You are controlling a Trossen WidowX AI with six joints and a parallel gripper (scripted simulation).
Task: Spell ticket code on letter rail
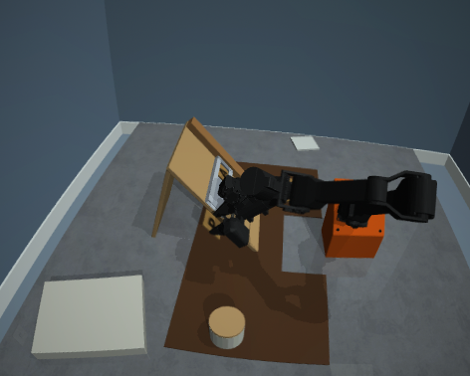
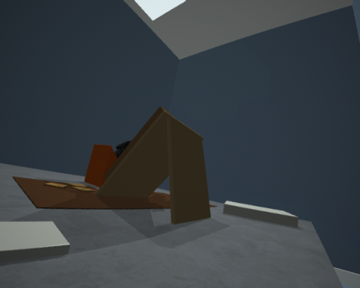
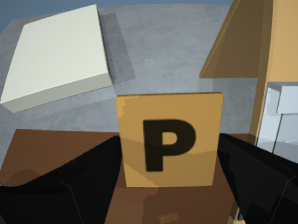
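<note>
Now: gripper tip 19 cm to the left of the white ticket, 9 cm above it and 4 cm past it. From my gripper tip the other things lie so: brown mat: 15 cm below, 14 cm behind, 13 cm to the right; then white slab: 27 cm to the left, 24 cm ahead, 14 cm below; then tile marked p: right at my gripper tip.
</note>
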